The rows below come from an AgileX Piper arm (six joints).
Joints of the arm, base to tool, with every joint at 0 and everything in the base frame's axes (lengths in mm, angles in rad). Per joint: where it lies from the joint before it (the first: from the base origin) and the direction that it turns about. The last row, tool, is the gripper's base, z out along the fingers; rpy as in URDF.
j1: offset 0 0 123 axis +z
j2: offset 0 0 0 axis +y
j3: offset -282.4 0 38.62 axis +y
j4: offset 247.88 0 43.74 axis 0.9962 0 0.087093
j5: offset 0 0 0 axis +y
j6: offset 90.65 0 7.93 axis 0.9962 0 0.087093
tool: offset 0 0 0 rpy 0 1.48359 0
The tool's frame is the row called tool.
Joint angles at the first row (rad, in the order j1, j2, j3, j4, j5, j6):
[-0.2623 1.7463 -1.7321 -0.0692 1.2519 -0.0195]
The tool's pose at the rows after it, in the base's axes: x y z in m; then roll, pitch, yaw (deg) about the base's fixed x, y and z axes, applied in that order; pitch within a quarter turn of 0, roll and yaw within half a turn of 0:
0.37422 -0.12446 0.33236 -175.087 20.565 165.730
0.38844 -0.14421 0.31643 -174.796 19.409 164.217
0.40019 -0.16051 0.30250 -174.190 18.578 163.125
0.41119 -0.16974 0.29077 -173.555 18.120 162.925
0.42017 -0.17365 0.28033 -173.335 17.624 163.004
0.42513 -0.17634 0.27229 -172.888 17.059 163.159
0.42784 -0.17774 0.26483 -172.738 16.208 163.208
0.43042 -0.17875 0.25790 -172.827 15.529 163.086
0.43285 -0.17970 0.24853 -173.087 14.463 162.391
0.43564 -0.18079 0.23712 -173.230 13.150 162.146
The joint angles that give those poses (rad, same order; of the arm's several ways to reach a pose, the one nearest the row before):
[-0.3059 1.8405 -1.7947 -0.0692 1.2499 -0.0315]
[-0.3403 1.9222 -1.8551 -0.0729 1.2481 -0.0382]
[-0.3648 1.9936 -1.9130 -0.0831 1.2481 -0.0404]
[-0.3734 2.0529 -1.9634 -0.0937 1.2463 -0.0419]
[-0.3734 2.0980 -1.9983 -0.0980 1.2445 -0.0419]
[-0.3734 2.1259 -2.0147 -0.1062 1.2423 -0.0419]
[-0.3734 2.1447 -2.0189 -0.1099 1.2423 -0.0419]
[-0.3734 2.1618 -2.0226 -0.1099 1.2409 -0.0400]
[-0.3734 2.1819 -2.0225 -0.1099 1.2409 -0.0286]
[-0.3734 2.2062 -2.0226 -0.1099 1.2400 -0.0246]

